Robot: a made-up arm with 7 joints. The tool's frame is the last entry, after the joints. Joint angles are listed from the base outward. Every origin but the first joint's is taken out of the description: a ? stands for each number. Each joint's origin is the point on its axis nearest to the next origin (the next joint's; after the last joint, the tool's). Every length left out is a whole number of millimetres.
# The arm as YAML. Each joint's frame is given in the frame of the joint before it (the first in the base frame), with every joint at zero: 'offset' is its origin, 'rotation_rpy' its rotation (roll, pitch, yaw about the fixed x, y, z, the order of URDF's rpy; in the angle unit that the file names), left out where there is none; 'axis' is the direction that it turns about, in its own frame. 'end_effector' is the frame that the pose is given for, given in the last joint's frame.
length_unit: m
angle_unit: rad
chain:
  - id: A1
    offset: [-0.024, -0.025, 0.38]
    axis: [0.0, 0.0, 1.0]
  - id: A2
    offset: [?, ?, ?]
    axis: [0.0, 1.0, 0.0]
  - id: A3
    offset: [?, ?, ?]
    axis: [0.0, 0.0, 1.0]
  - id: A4
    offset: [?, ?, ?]
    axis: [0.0, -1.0, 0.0]
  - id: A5
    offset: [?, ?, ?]
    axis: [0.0, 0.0, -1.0]
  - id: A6
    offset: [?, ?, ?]
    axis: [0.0, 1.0, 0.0]
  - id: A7
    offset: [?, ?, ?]
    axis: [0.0, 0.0, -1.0]
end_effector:
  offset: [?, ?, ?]
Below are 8 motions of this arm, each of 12 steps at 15 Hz.
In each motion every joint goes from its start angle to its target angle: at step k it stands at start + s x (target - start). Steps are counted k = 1, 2, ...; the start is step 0. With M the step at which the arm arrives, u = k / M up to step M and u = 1 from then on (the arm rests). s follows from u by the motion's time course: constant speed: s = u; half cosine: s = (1 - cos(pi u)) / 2; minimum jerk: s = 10 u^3 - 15 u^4 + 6 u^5.
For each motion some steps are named. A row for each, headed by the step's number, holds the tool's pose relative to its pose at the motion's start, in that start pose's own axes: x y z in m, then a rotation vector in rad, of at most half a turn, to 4 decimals.
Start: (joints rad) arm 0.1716 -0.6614 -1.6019 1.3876 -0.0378 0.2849 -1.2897
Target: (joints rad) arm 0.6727 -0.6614 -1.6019 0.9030 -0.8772 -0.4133 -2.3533
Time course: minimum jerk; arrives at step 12
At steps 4, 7, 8, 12:
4: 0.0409 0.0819 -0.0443 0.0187 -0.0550 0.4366
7: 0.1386 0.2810 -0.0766 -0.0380 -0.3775 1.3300
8: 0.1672 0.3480 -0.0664 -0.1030 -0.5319 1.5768
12: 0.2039 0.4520 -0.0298 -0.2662 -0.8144 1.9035

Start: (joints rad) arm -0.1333 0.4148 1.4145 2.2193 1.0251 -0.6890 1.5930
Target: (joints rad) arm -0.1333 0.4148 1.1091 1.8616 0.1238 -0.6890 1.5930
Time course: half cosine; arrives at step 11
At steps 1, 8, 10, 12:
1: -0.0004 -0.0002 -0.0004 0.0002 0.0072 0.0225
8: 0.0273 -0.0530 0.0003 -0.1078 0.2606 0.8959
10: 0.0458 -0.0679 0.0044 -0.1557 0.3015 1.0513
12: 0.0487 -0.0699 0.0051 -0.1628 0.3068 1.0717

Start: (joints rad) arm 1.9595 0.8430 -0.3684 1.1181 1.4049 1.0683 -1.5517
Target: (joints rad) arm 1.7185 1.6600 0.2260 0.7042 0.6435 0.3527 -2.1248
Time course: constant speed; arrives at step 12
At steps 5, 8, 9, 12:
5: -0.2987 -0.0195 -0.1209 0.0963 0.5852 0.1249
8: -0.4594 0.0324 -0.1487 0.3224 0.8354 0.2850
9: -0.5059 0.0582 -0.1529 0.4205 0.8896 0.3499
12: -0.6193 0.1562 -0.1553 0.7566 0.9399 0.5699

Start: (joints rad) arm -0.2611 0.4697 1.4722 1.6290 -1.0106 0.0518 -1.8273
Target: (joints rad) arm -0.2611 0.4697 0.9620 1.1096 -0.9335 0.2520 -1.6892
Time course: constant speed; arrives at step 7
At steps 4, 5, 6, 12:
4: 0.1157 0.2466 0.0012 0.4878 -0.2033 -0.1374
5: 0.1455 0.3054 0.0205 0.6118 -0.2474 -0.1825
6: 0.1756 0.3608 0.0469 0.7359 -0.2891 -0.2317
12: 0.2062 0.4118 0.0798 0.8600 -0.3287 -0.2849

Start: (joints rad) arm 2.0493 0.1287 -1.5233 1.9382 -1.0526 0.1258 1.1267
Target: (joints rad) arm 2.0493 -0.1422 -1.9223 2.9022 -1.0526 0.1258 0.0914
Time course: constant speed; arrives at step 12
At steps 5, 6, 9, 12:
5: 0.2152 -0.1531 0.0781 -0.2548 -0.3624 0.3628
6: 0.2505 -0.1820 0.1046 -0.3260 -0.4203 0.4416
9: 0.3389 -0.2576 0.2012 -0.5733 -0.5589 0.6852
12: 0.4002 -0.3100 0.3152 -0.8631 -0.6400 0.9334

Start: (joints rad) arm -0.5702 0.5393 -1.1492 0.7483 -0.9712 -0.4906 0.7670
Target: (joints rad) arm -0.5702 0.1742 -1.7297 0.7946 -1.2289 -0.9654 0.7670
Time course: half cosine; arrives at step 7
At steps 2, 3, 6, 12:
2: 0.0226 -0.0429 0.0358 0.0041 -0.1129 -0.0426
3: 0.0362 -0.0882 0.0769 0.0055 -0.2281 -0.0861
6: 0.0173 -0.2034 0.1973 -0.0043 -0.5212 -0.2022
12: 0.0119 -0.2121 0.2076 -0.0060 -0.5449 -0.2123

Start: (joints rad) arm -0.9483 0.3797 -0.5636 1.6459 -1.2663 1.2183 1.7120
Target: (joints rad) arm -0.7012 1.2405 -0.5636 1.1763 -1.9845 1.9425 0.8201
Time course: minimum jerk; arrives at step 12
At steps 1, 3, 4, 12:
1: -0.0037 0.0006 -0.0003 -0.0035 -0.0044 0.0123
3: -0.0727 0.0075 -0.0053 -0.0724 -0.0931 0.2475
4: -0.1414 0.0065 -0.0107 -0.1482 -0.1973 0.4938
12: -0.4572 -0.1246 -0.0285 -0.8644 -1.2876 1.8574

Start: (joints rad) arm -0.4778 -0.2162 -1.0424 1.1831 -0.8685 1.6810 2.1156
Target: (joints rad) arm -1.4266 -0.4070 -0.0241 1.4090 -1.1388 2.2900 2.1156
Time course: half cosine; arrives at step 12
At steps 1, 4, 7, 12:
1: 0.0049 -0.0005 0.0014 -0.0011 -0.0049 -0.0058
4: 0.0754 -0.0141 0.0231 -0.0165 -0.0749 -0.0993
7: 0.1943 -0.0688 0.0684 -0.0496 -0.2022 -0.3033
12: 0.2880 -0.1618 0.1266 -0.0986 -0.3431 -0.5492

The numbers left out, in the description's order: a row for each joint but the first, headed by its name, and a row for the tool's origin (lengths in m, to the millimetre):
A2: 0.006 -0.033 0.0
A3: 0.015 0.0 0.321
A4: 0.05 -0.022 0.0
A5: 0.075 0.0 -0.416
A6: 0.0 0.007 0.0
A7: 0.096 0.0 -0.158
tool: 0.0 0.029 0.0

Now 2 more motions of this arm.
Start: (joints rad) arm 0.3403 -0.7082 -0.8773 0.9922 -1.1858 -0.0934 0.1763
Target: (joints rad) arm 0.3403 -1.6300 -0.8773 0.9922 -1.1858 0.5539 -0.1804
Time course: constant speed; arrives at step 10
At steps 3, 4, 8, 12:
3: -0.0037 -0.0910 0.0647 -0.1207 0.0045 -0.0714
4: -0.0112 -0.1185 0.0880 -0.1527 0.0089 -0.1001
8: -0.0697 -0.2080 0.1824 -0.2347 0.0311 -0.2323
12: -0.1134 -0.2381 0.2264 -0.2471 0.0393 -0.3046

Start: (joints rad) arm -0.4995 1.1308 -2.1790 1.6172 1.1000 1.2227 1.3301
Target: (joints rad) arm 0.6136 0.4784 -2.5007 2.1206 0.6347 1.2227 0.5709
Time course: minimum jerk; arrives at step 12
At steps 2, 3, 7, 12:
2: -0.0154 0.0039 0.0232 0.0200 0.0284 0.0486
3: -0.0412 0.0095 0.0683 0.0605 0.0806 0.1395
7: -0.0879 0.0076 0.3949 0.4492 0.4034 0.7528
12: -0.0306 0.0070 0.5027 0.7031 0.5245 1.0398

